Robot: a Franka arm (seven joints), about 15 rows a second.
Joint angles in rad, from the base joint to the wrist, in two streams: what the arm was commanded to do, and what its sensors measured. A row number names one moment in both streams.
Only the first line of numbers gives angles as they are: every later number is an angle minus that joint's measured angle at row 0.
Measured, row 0:
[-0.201 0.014 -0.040 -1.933 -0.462 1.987 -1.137]
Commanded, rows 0 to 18:
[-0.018 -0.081 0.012 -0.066 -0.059 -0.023 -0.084]
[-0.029 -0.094 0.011 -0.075 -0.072 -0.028 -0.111]
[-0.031 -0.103 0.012 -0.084 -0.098 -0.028 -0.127]
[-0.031 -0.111 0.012 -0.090 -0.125 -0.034 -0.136]
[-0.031 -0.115 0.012 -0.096 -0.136 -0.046 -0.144]
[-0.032 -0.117 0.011 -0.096 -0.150 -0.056 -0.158]
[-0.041 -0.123 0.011 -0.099 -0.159 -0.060 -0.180]
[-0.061 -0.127 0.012 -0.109 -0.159 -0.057 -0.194]
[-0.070 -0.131 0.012 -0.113 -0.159 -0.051 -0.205]
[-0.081 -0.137 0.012 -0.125 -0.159 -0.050 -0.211]
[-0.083 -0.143 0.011 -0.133 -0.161 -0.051 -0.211]
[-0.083 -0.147 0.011 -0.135 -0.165 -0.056 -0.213]
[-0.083 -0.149 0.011 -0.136 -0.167 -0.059 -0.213]
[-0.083 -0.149 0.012 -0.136 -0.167 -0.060 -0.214]
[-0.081 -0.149 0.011 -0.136 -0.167 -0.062 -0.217]
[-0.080 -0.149 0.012 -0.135 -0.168 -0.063 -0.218]
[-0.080 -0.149 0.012 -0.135 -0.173 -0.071 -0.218]
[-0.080 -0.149 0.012 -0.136 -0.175 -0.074 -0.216]
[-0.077 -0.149 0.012 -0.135 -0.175 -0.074 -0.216]
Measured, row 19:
[-0.071 -0.117 0.002 -0.106 -0.154 -0.062 -0.204]
